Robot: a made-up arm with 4 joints.
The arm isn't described. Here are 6 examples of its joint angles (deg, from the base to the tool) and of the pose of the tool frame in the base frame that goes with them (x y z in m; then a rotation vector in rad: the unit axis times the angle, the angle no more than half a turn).
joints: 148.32 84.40 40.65 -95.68
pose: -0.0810 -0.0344 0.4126 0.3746 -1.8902 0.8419
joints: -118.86 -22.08 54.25 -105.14
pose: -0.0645 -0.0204 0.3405 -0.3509 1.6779 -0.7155
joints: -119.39 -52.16 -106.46 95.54
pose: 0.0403 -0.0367 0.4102 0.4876 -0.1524 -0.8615
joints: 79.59 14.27 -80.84 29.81
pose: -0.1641 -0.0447 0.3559 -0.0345 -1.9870 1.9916
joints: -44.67 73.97 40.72 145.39
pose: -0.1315 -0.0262 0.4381 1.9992 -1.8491 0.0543
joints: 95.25 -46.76 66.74 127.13
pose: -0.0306 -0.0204 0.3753 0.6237 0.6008 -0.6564
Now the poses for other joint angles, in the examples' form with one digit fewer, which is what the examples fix.
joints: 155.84 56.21 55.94 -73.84
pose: -0.103 -0.048 0.389 0.418 -1.569 1.736
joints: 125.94 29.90 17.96 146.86
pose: -0.058 -0.044 0.462 1.619 1.667 0.871
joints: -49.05 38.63 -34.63 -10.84
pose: -0.004 -0.004 0.397 -1.948 -0.726 -0.412
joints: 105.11 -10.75 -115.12 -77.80
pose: -0.144 -0.040 0.375 -0.220 2.149 0.180
